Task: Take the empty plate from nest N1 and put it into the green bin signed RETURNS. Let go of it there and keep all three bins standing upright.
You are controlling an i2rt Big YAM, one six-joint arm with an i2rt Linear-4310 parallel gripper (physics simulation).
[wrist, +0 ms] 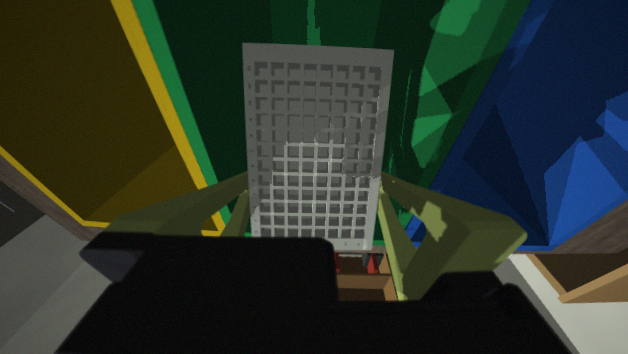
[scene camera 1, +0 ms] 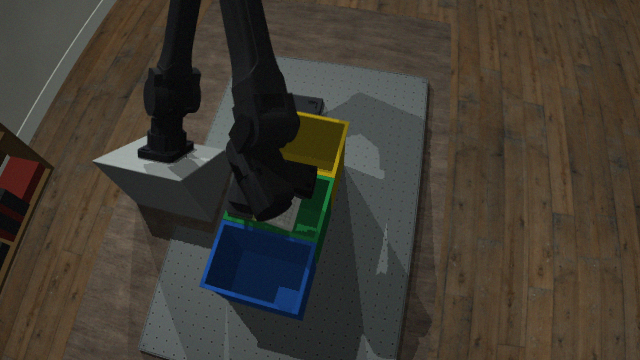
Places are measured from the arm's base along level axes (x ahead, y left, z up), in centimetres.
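Where they show: gripper, fingertip midpoint: [wrist: 314,177]; arm's base at its link origin: [scene camera 1: 166,152].
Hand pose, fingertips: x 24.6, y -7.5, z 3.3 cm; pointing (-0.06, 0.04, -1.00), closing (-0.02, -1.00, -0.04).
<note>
Things, the pixels of their top centre, and the offset from my fingertips. Level surfaces: height alone.
- yellow bin at its top centre: [wrist: 67,129] [scene camera 1: 297,139] dz +2.1, dx +4.8, dy +12.7 cm
- blue bin at its top centre: [wrist: 576,154] [scene camera 1: 257,265] dz +2.1, dx +3.4, dy -13.4 cm
- grey perforated board at its surface level: dz -15.9 cm
The pale grey plate [scene camera 1: 287,215] [wrist: 315,115], a flat rectangle with a grid of square wells, is between the two olive fingers of my gripper [wrist: 314,177]. The gripper is shut on its long sides. In the wrist view the plate is over the open mouth of the green bin [scene camera 1: 321,196] [wrist: 186,120]. How deep it sits relative to the rim is hard to tell. In scene camera 1 the dark arm hides the fingers and much of the plate. The green bin stands upright. Its RETURNS sign and nest N1 do not show.
The yellow bin [scene camera 1: 320,137] [wrist: 75,100] and the blue bin [scene camera 1: 260,265] [wrist: 500,150] stand upright on either side of the green bin, close against it. The bins stand on a grey perforated board [scene camera 1: 407,105]. A pale block [scene camera 1: 165,195] stands at the left.
</note>
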